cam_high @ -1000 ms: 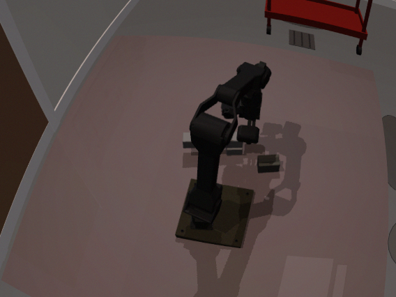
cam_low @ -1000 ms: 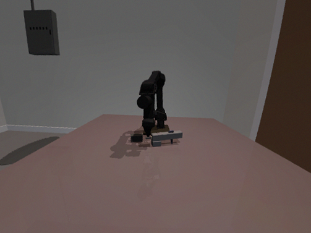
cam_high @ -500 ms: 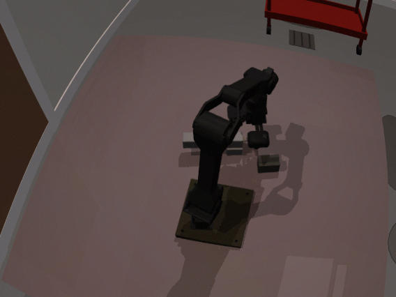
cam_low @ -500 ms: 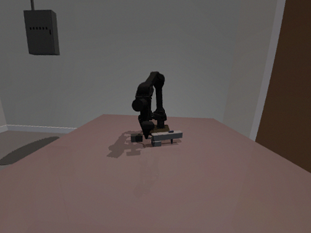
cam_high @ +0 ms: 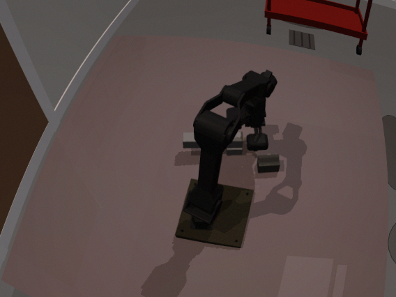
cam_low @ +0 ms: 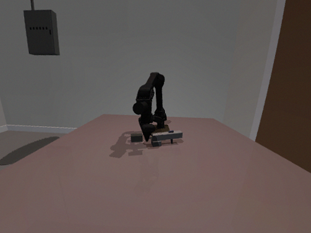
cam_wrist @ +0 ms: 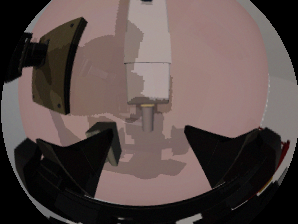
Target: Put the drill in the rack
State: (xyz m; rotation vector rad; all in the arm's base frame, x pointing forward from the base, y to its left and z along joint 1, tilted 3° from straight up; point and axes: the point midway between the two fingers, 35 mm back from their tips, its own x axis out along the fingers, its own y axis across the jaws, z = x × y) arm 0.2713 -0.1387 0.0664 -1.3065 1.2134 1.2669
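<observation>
Now: the tan drill 60 mm to the left of my gripper tip and 10 mm behind it. Also, from my gripper tip: rack (70 mm behind, 50 mm to the right, 30 mm below); dark key (150 mm to the left, 20 mm behind); grey housing (120 mm to the left, 10 mm behind).
</observation>
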